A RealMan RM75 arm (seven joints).
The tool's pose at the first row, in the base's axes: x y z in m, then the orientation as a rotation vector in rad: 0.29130, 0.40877, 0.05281, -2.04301, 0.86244, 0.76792
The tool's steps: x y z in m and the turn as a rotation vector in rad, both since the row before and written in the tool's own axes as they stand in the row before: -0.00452, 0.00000, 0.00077, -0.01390, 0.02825, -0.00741; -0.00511, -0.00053, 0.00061, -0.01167, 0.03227, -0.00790; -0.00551, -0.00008, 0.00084, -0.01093, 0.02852, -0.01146; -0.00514, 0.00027, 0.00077, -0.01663, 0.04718, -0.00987; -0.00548, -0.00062, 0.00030, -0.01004, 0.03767, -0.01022; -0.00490, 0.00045, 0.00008, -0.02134, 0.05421, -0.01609; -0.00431, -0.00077, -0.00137, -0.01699, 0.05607, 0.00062
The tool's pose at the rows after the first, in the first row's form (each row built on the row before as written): 0.28847, 0.41081, 0.05579, -2.07268, 0.86712, 0.74456; 0.28568, 0.41325, 0.05940, -2.10248, 0.87380, 0.71533; 0.28219, 0.41590, 0.06285, -2.13046, 0.87446, 0.68715; 0.27861, 0.41826, 0.06580, -2.17223, 0.88568, 0.64357; 0.27549, 0.42100, 0.06944, -2.20299, 0.89219, 0.60513; 0.27192, 0.42288, 0.07226, -2.25311, 0.89870, 0.55204; 0.26975, 0.42431, 0.07604, -2.29377, 0.92574, 0.50075
